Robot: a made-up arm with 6 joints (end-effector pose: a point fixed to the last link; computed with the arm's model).
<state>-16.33 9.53 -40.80 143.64 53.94 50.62</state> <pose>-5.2 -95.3 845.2 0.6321 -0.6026 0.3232 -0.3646</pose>
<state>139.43 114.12 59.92 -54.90 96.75 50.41</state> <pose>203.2 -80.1 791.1 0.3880 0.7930 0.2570 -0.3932</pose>
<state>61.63 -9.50 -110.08 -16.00 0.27 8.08</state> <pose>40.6 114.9 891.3 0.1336 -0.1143 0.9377 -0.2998</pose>
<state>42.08 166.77 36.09 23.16 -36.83 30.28</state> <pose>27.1 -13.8 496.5 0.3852 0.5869 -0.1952 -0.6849</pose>
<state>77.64 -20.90 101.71 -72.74 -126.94 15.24</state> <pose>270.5 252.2 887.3 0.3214 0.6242 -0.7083 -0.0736</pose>
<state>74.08 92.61 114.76 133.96 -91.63 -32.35</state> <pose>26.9 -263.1 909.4 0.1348 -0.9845 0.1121 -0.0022</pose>
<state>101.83 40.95 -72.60 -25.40 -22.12 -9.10</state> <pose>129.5 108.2 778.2 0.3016 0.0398 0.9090 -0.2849</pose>
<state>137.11 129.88 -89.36 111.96 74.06 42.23</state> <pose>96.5 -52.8 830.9 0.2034 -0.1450 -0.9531 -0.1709</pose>
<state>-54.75 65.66 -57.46 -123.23 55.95 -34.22</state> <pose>-7.4 -157.4 662.9 0.0562 0.6707 0.0239 0.7392</pose>
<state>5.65 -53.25 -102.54 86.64 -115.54 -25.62</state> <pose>-58.6 -12.3 723.1 0.6403 -0.3827 0.1661 0.6449</pose>
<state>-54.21 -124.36 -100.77 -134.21 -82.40 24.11</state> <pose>44.7 15.5 645.1 0.0342 -0.1661 -0.8389 -0.5173</pose>
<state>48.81 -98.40 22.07 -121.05 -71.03 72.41</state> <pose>21.4 271.6 540.0 0.6315 0.6869 -0.0316 0.3582</pose>
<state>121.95 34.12 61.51 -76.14 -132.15 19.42</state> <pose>424.7 -2.3 636.9 0.6355 -0.0152 -0.7058 -0.3128</pose>
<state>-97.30 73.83 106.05 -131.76 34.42 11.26</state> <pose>41.3 -42.2 417.3 0.5146 0.2680 0.7346 -0.3517</pose>
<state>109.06 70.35 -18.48 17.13 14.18 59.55</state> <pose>104.8 -25.2 750.2 0.3467 0.4532 0.6580 -0.4913</pose>
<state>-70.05 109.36 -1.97 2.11 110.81 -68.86</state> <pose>99.0 -92.0 510.7 0.5826 -0.2077 -0.4156 0.6669</pose>
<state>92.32 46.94 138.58 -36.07 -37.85 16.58</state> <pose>375.4 19.3 887.8 0.6620 0.0862 -0.7233 0.1763</pose>
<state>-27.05 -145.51 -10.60 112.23 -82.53 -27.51</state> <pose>173.6 184.9 686.6 0.4861 0.6839 -0.3526 -0.4143</pose>
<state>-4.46 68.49 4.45 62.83 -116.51 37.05</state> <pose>154.4 -164.0 712.7 0.5661 0.0065 -0.7996 0.2000</pose>
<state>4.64 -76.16 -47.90 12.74 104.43 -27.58</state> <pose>-1.9 162.1 709.5 0.0134 0.2760 -0.8526 0.4436</pose>
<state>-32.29 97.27 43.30 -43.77 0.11 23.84</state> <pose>76.4 -181.5 678.8 0.0051 -0.8333 0.5375 -0.1289</pose>
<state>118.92 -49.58 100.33 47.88 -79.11 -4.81</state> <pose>202.1 354.2 585.1 0.5165 0.0661 -0.5401 0.6611</pose>
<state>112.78 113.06 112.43 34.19 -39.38 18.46</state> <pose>107.4 -247.2 875.1 0.6515 -0.6343 -0.1570 -0.3855</pose>
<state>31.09 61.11 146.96 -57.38 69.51 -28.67</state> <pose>65.7 -76.2 861.7 0.8548 -0.0905 -0.5067 -0.0661</pose>
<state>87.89 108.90 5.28 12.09 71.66 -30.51</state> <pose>96.4 -62.4 775.8 0.3964 0.4185 0.8156 0.0497</pose>
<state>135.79 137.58 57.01 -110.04 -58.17 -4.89</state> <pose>176.1 -214.9 913.0 0.2380 0.0265 -0.7293 -0.6409</pose>
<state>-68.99 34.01 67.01 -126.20 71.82 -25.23</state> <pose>-116.4 -67.8 562.1 0.1353 -0.1179 -0.8035 0.5676</pose>
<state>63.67 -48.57 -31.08 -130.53 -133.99 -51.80</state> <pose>233.8 104.3 678.9 0.4188 -0.4059 -0.3204 -0.7464</pose>
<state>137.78 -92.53 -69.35 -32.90 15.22 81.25</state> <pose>130.0 123.4 799.9 0.3460 -0.5897 0.6490 -0.3336</pose>
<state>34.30 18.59 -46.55 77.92 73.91 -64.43</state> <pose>48.3 -59.3 858.9 0.2004 0.6943 -0.5817 -0.3733</pose>
